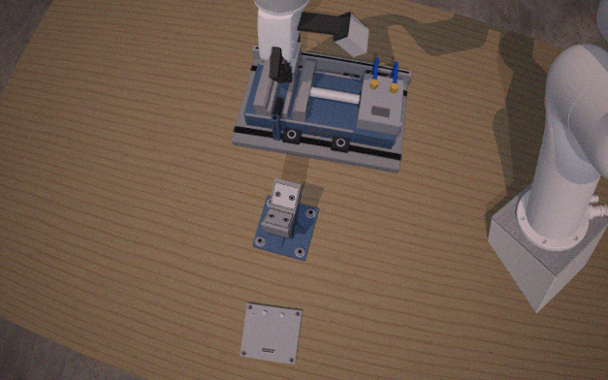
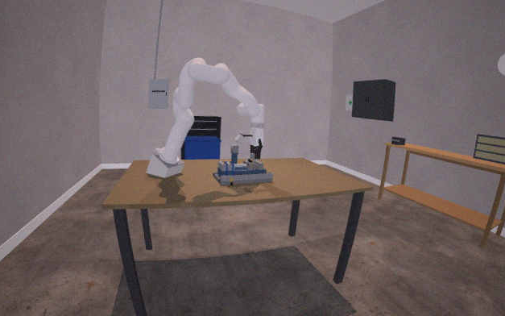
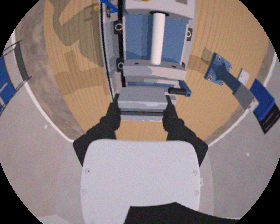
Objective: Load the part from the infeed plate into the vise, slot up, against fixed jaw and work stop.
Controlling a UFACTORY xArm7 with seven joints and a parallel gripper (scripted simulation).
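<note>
My hand is 3 cm short of the fixed jaw, 1 cm to the right of it and 6 cm above it. The rest, counted from my hand: part right at my hand; then work stop 1 cm ahead, 7 cm to the left, 5 cm below; then moving jaw 3 cm behind, 3 cm to the left, 6 cm below.
</note>
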